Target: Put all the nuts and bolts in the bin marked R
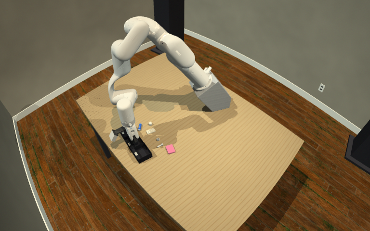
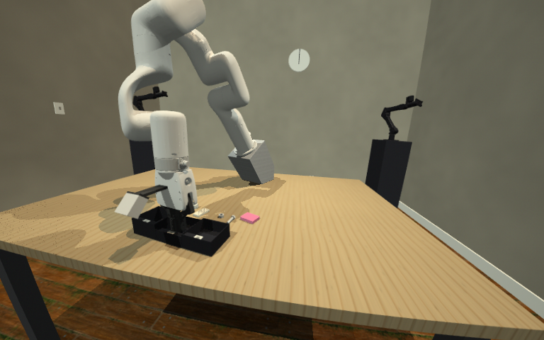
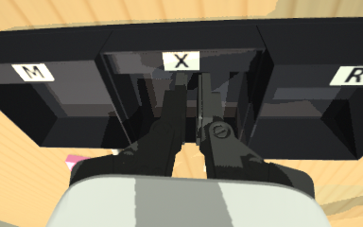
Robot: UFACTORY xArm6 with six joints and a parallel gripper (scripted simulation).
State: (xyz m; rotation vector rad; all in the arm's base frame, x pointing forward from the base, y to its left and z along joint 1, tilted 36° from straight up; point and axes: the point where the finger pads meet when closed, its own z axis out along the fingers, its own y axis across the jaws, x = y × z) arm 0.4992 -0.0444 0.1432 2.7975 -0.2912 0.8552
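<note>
My hand is 10 mm to the right of the black bin marked R and 10 mm above it. Round my hand: white domino 130 mm behind, 30 mm below; then grey hex nut 110 mm behind, 80 mm to the left, 30 mm below; then blue battery 100 mm behind, 70 mm to the right, 30 mm below.
</note>
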